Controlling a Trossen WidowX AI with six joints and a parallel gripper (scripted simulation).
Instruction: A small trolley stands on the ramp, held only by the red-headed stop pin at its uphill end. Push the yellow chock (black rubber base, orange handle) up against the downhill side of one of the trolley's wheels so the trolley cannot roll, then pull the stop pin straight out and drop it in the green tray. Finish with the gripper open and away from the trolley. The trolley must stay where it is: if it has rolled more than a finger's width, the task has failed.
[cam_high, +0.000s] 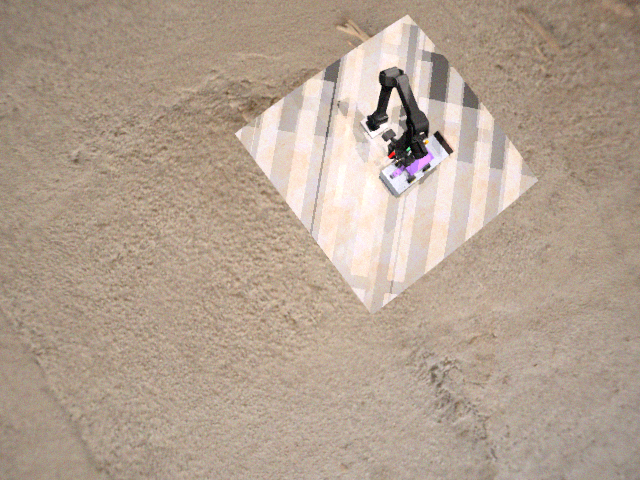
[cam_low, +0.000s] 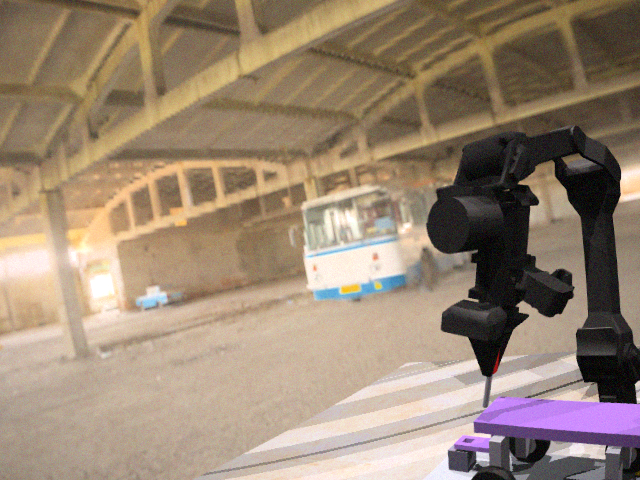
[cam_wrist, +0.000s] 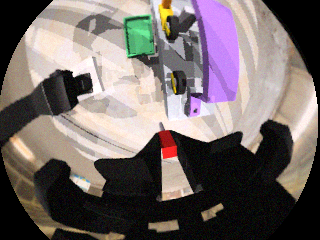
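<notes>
Right now the yellow chock is 220 mm to the left of my gripper tip and 90 mm below it. From my gripper tip the other things lie so: purple-decked trolley: 130 mm to the left, 80 mm ahead, 60 mm below; grey ramp: 130 mm to the left, 120 mm below, 80 mm ahead; red-headed stop pin: right at my gripper tip.
</notes>
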